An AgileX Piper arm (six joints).
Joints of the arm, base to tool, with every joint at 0 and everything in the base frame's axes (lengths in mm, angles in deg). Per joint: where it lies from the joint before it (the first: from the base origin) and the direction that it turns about. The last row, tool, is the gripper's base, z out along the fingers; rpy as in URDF.
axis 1: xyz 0 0 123 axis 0 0 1
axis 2: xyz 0 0 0 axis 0 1 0
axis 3: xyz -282.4 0 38.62 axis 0 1 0
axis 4: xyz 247.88 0 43.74 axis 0.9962 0 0.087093
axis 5: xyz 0 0 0 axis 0 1 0
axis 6: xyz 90.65 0 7.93 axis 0.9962 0 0.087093
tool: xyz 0 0 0 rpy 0 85 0
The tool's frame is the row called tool.
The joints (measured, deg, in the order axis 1, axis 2, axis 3, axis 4, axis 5, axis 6), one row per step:
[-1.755, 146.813, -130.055, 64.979, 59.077, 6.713]
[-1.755, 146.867, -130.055, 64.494, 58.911, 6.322]
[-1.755, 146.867, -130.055, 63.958, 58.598, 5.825]
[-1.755, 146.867, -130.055, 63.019, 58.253, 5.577]
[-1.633, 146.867, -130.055, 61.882, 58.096, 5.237]
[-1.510, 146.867, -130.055, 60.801, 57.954, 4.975]
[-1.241, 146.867, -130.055, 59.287, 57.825, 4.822]
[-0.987, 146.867, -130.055, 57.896, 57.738, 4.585]
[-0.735, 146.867, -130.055, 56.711, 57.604, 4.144]
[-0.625, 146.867, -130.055, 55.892, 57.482, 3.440]
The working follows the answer.
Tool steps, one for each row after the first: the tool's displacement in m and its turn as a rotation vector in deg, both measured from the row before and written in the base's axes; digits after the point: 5 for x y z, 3 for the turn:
[0.00015, -0.00041, -0.00109, -0.683, -0.299, 0.133]
[0.00029, -0.00056, -0.00062, -0.812, -0.494, 0.067]
[0.00022, -0.00083, -0.00108, -1.100, -0.310, 0.009]
[-0.00019, 0.00034, -0.00132, -1.299, -0.290, 0.386]
[-0.00020, 0.00038, -0.00123, -1.204, -0.230, 0.355]
[-0.00046, 0.00147, -0.00171, -1.575, -0.139, 0.550]
[-0.00047, 0.00140, -0.00155, -1.483, -0.188, 0.594]
[-0.00035, 0.00145, -0.00129, -1.378, -0.365, 0.630]
[-0.00013, 0.00036, -0.00087, -1.131, -0.549, 0.578]

Tool pose at each row, in the base's axes (x y z in m, rotation vector in deg; rounded; the steps above come from the unrounded poses):
[0.54841, 0.05396, 0.17381, 42.957, 136.561, 84.767]
[0.54855, 0.05355, 0.17272, 42.383, 136.821, 83.940]
[0.54884, 0.05300, 0.17211, 41.676, 136.955, 82.923]
[0.54906, 0.05217, 0.17102, 41.129, 137.334, 81.507]
[0.54887, 0.05251, 0.16971, 40.135, 138.077, 79.975]
[0.54867, 0.05289, 0.16847, 39.249, 138.776, 78.549]
[0.54821, 0.05436, 0.16676, 38.129, 139.845, 76.704]
[0.54774, 0.05575, 0.16522, 36.936, 140.829, 74.987]
[0.54740, 0.05721, 0.16393, 35.581, 141.616, 73.412]
[0.54726, 0.05756, 0.16306, 34.201, 142.079, 72.138]

